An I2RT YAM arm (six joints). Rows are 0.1 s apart.
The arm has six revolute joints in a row. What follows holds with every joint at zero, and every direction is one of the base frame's. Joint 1 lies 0.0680 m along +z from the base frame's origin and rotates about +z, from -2.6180 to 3.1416 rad. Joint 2 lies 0.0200 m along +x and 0.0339 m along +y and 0.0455 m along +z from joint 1 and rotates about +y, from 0.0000 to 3.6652 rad. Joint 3 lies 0.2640 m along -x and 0.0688 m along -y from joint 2 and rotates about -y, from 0.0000 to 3.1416 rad. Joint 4 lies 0.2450 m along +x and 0.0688 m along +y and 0.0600 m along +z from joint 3 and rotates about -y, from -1.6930 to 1.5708 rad. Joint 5 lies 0.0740 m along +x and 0.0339 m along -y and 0.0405 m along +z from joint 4 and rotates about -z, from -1.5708 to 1.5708 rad. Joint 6 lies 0.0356 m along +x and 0.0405 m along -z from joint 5 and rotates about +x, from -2.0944 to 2.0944 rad. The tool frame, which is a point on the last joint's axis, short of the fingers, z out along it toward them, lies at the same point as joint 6; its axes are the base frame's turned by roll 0.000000, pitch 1.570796 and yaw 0.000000 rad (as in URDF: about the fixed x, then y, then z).
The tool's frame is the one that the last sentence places.
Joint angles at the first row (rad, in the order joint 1, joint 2, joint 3, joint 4, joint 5, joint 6):
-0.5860, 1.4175, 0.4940, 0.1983, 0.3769, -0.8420
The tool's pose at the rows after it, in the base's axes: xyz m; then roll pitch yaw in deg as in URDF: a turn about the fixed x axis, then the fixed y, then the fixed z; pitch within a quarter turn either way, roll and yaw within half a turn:
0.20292 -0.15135 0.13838 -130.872 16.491 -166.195
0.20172 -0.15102 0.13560 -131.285 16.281 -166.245
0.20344 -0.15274 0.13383 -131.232 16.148 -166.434
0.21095 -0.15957 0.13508 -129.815 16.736 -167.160
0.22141 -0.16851 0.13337 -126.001 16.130 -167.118
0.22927 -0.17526 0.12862 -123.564 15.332 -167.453
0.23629 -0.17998 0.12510 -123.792 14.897 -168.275
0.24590 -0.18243 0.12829 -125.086 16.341 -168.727
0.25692 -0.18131 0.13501 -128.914 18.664 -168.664
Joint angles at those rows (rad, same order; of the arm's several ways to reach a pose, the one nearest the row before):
-0.5883, 1.4277, 0.4796, 0.2051, 0.3831, -0.8669
-0.5903, 1.4331, 0.4725, 0.2103, 0.3794, -0.8677
-0.5917, 1.4505, 0.4776, 0.2218, 0.3825, -0.8679
-0.5951, 1.4894, 0.5073, 0.2535, 0.4004, -0.8629
-0.5952, 1.5558, 0.5342, 0.3449, 0.4473, -0.8931
-0.5952, 1.6180, 0.5544, 0.4170, 0.4844, -0.9148
-0.5937, 1.6614, 0.5867, 0.4164, 0.4979, -0.9072
-0.5839, 1.6790, 0.6337, 0.3715, 0.4865, -0.8694
-0.5667, 1.6796, 0.6936, 0.2697, 0.4361, -0.8089

